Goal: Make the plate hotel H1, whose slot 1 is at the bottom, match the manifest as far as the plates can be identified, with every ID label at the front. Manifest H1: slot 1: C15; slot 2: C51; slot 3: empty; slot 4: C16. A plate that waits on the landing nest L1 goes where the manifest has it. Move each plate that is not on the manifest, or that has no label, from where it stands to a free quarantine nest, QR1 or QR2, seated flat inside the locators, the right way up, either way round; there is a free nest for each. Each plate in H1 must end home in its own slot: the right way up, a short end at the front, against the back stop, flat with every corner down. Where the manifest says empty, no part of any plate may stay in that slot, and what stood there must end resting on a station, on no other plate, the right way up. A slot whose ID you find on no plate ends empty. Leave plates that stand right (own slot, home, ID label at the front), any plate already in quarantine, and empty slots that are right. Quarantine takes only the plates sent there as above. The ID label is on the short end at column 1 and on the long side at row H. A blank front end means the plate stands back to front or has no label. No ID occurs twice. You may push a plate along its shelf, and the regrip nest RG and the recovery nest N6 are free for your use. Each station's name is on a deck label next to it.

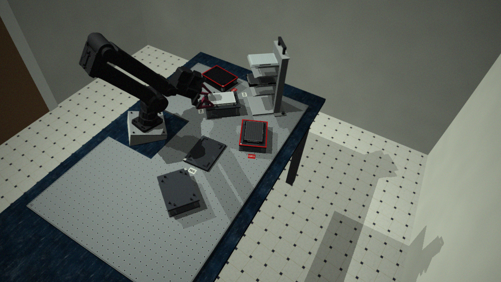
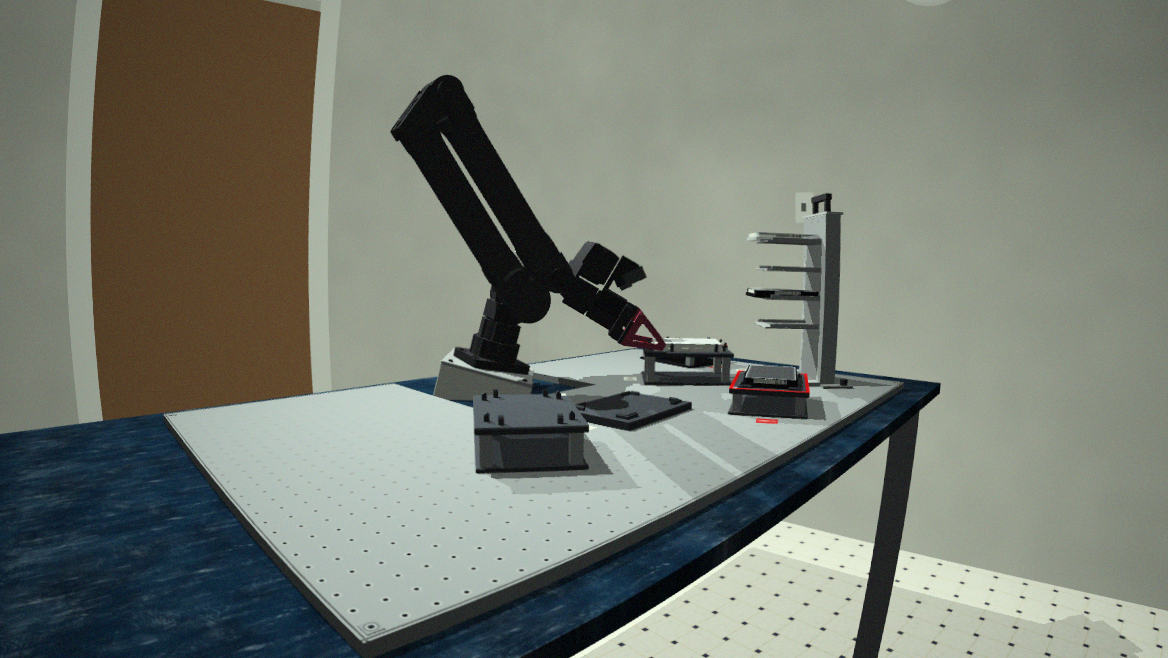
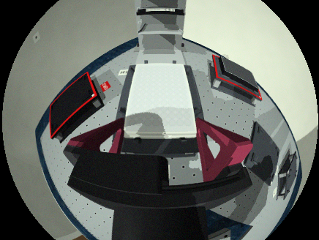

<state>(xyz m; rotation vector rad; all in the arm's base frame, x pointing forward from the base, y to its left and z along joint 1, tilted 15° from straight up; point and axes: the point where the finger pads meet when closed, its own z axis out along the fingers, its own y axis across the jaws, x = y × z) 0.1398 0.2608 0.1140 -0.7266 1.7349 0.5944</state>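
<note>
My hand is 40 mm short of the raised regrip nest RG, 40 mm to the right of it and 20 mm above it. From my hand the other things lie so: quarantine nest QR1: 280 mm ahead, 30 mm to the right, 40 mm below; plate hotel H1: 220 mm ahead, 230 mm to the left, 90 mm above; quarantine nest QR2: 120 mm behind, 210 mm to the left, 40 mm below.
</note>
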